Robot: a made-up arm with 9 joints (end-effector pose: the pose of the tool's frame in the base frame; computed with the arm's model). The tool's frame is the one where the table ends. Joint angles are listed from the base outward.
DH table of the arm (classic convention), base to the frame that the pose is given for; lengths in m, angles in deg. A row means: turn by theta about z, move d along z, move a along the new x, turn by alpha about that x. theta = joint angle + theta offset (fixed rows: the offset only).
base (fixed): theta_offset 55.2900  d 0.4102  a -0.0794  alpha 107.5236
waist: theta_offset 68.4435  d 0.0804  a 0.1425  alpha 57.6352
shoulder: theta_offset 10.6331  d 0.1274  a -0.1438  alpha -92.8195
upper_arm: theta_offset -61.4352  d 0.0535  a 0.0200  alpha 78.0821
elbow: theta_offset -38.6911  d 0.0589  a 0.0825  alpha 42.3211
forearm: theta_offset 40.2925  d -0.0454  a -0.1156  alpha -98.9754
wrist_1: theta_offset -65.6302  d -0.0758  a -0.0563  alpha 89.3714
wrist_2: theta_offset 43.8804  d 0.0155  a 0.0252  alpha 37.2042
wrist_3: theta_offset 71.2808  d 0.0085  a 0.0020  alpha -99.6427
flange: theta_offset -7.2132  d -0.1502  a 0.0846  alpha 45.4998
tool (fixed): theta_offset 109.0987  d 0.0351  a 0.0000  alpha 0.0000
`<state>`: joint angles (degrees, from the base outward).
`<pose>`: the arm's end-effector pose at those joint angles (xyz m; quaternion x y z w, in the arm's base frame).
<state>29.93 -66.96 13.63 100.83 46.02 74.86 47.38 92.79 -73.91</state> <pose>0.3662 -0.0668 0.4933 0.3518 -0.7495 0.2042 0.5223</pose>
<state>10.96 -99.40 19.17 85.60 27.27 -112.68 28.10 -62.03 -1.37</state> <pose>0.1652 -0.0640 0.4341 0.0952 -0.2578 -0.1542 0.9490</pose>
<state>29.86 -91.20 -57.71 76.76 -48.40 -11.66 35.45 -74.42 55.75</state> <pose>0.2714 -0.3175 0.5078 -0.3543 -0.4980 0.6203 0.4917</pose>
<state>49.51 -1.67 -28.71 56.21 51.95 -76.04 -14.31 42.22 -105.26</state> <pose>0.3078 -0.0324 0.6010 -0.6618 0.6592 -0.0143 0.3567</pose>
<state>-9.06 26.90 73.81 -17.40 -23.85 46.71 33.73 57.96 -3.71</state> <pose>0.0510 -0.0539 0.1242 -0.3245 -0.4905 -0.7280 0.3522</pose>
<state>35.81 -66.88 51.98 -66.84 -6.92 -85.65 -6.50 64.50 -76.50</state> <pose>0.0394 -0.2930 0.4997 0.6632 0.6458 -0.0690 0.3719</pose>
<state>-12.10 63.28 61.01 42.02 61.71 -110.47 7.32 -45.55 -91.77</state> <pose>0.2395 -0.1304 0.5388 0.2362 0.9341 -0.2274 0.1411</pose>
